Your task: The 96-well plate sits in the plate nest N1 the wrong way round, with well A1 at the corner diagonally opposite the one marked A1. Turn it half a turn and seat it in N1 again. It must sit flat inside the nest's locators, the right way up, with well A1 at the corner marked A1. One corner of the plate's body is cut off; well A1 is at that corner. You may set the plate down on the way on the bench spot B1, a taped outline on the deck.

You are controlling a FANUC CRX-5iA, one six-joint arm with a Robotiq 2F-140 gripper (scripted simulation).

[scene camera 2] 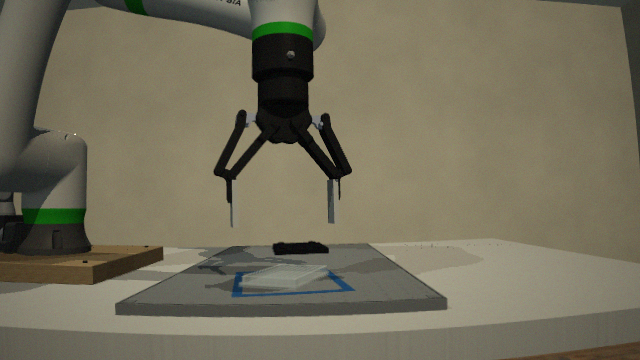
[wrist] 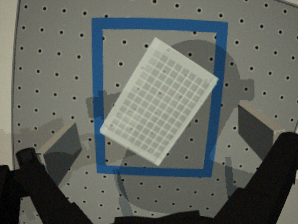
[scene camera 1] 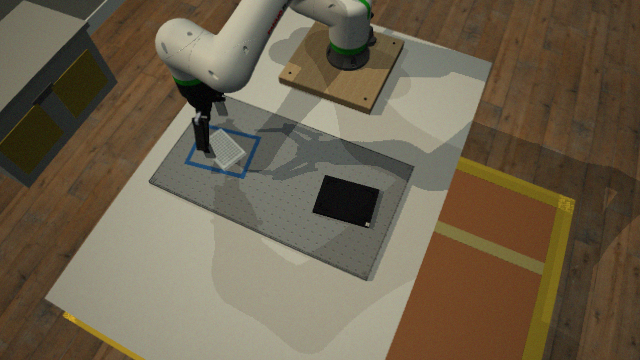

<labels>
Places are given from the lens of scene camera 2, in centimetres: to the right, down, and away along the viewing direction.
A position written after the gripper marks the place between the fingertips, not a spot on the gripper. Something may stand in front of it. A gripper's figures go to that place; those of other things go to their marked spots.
gripper point(scene camera 2: 285, 225): -5, 6, 60
96-well plate point(scene camera 2: 283, 276): -5, 13, 55
</labels>
